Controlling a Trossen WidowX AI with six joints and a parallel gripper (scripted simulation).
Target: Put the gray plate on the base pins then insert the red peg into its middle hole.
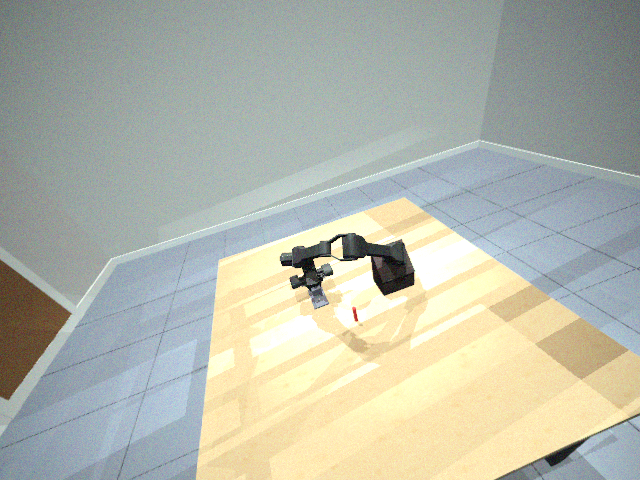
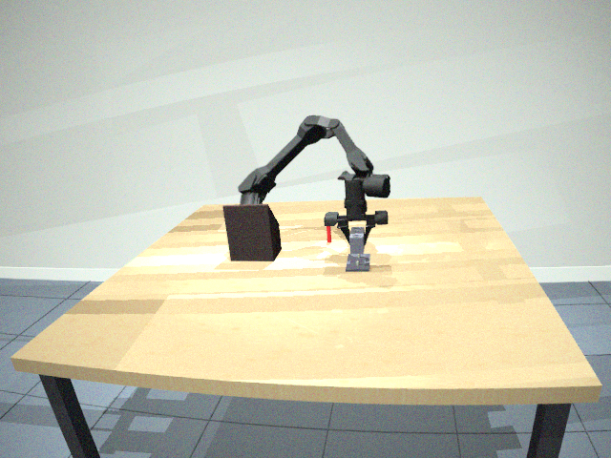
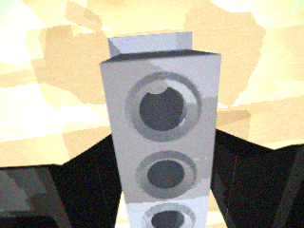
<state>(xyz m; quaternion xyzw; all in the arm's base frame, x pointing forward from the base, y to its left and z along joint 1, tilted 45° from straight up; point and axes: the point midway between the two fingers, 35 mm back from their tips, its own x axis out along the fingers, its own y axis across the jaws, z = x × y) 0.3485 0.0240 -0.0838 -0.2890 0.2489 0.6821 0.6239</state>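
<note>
Now: gripper tip 130 mm past the red peg, 180 mm to the right of it and 20 mm above it. Also, from my gripper tip: gray plate 30 mm above.
</note>
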